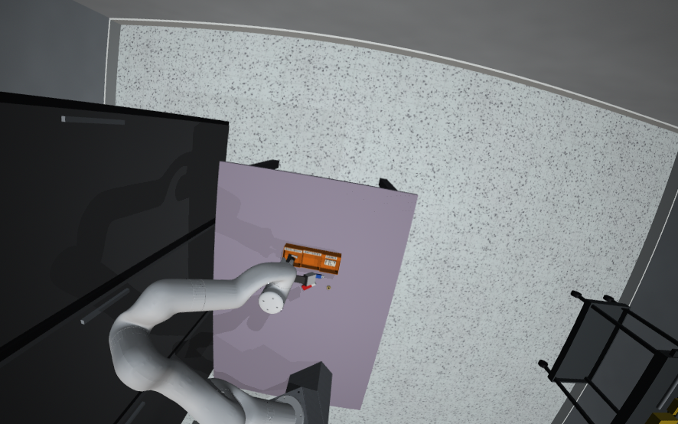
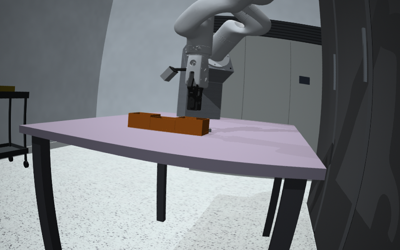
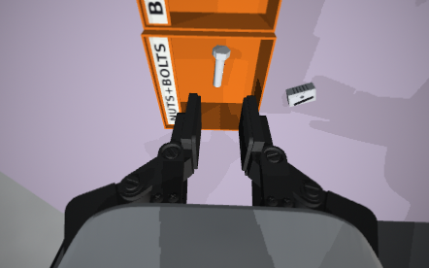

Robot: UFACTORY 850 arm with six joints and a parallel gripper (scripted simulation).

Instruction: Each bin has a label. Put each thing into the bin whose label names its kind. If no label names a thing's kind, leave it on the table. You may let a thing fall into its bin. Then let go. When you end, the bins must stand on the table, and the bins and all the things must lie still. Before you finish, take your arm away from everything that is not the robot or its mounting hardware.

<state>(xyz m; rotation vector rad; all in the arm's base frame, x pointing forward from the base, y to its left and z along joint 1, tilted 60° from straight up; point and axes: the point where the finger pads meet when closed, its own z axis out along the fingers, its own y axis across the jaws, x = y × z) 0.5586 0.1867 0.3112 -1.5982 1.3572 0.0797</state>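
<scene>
My hand is 3 cm past the brass nut, 22 cm to the left of it and 9 cm above it. Round my hand: grey ridged part: 9 cm behind, 1 cm to the right, 8 cm below; grey bolt: 8 cm below; orange bins: 4 cm ahead, 7 cm to the right, 7 cm below.
</scene>
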